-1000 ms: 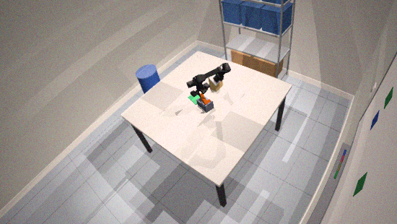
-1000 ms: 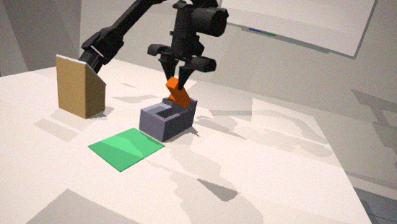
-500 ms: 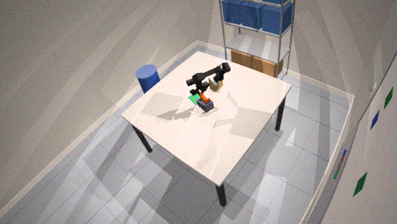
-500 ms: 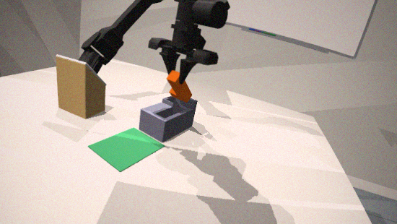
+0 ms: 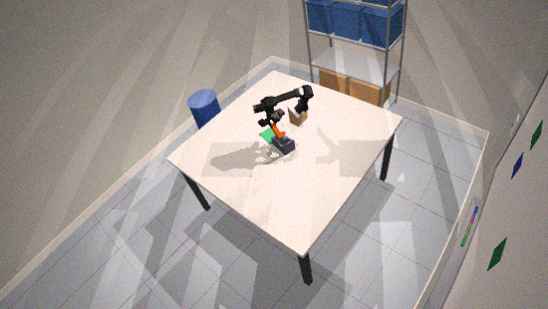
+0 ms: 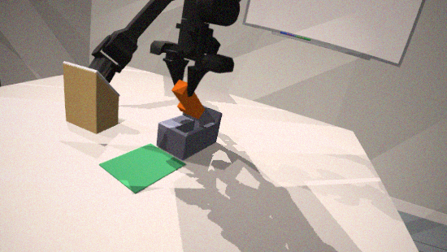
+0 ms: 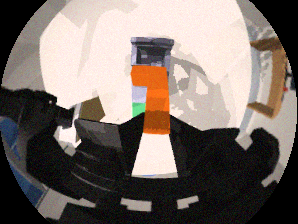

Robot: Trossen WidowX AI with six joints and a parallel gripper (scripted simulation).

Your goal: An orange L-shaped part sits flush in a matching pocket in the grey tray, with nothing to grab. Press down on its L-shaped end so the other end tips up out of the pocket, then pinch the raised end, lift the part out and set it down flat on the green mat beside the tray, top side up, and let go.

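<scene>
My gripper tip is 170 mm above the green mat, 80 mm to the left of it and 40 mm past it. From my gripper tip the other things lie so: orange L-shaped part 40 mm to the left, 30 mm below.
</scene>
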